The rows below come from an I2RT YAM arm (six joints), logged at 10 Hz.
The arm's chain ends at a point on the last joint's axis. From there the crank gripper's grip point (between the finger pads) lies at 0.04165 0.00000 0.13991 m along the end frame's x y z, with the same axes.
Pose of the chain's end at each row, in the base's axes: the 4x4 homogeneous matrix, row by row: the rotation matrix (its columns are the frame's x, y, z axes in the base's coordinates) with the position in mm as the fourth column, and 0 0 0 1 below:
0.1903 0.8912 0.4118 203.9; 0.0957 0.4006 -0.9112 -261.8; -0.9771 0.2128 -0.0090 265.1; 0 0 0 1
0.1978 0.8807 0.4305 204.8; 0.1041 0.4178 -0.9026 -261.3; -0.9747 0.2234 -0.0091 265.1; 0 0 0 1
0.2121 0.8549 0.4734 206.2; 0.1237 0.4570 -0.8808 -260.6; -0.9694 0.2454 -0.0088 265.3; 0 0 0 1
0.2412 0.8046 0.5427 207.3; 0.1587 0.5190 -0.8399 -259.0; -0.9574 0.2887 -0.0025 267.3; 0 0 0 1
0.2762 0.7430 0.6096 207.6; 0.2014 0.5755 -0.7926 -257.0; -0.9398 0.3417 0.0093 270.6; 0 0 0 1
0.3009 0.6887 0.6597 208.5; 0.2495 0.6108 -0.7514 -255.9; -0.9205 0.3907 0.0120 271.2; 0 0 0 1
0.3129 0.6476 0.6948 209.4; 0.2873 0.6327 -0.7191 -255.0; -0.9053 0.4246 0.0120 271.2; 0 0 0 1
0.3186 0.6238 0.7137 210.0; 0.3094 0.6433 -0.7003 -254.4; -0.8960 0.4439 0.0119 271.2; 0 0 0 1
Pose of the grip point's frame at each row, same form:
0.1903 0.8912 0.4118 269.4; 0.0957 0.4006 -0.9112 -385.3; -0.9771 0.2128 -0.0090 223.1; 0 0 0 1
0.1978 0.8807 0.4305 273.3; 0.1041 0.4178 -0.9026 -383.2; -0.9747 0.2234 -0.0091 223.2; 0 0 0 1
0.2121 0.8549 0.4734 281.3; 0.1237 0.4570 -0.8808 -378.7; -0.9694 0.2454 -0.0088 223.7; 0 0 0 1
0.2412 0.8046 0.5427 293.3; 0.1587 0.5190 -0.8399 -369.9; -0.9574 0.2887 -0.0025 227.1; 0 0 0 1
0.2762 0.7430 0.6096 304.4; 0.2014 0.5755 -0.7926 -359.5; -0.9398 0.3417 0.0093 232.8; 0 0 0 1
0.3009 0.6887 0.6597 313.3; 0.2495 0.6108 -0.7514 -350.6; -0.9205 0.3907 0.0120 234.5; 0 0 0 1
0.3129 0.6476 0.6948 319.6; 0.2873 0.6327 -0.7191 -343.6; -0.9053 0.4246 0.0120 235.2; 0 0 0 1
0.3186 0.6238 0.7137 323.1; 0.3094 0.6433 -0.7003 -339.5; -0.8960 0.4439 0.0119 235.5; 0 0 0 1

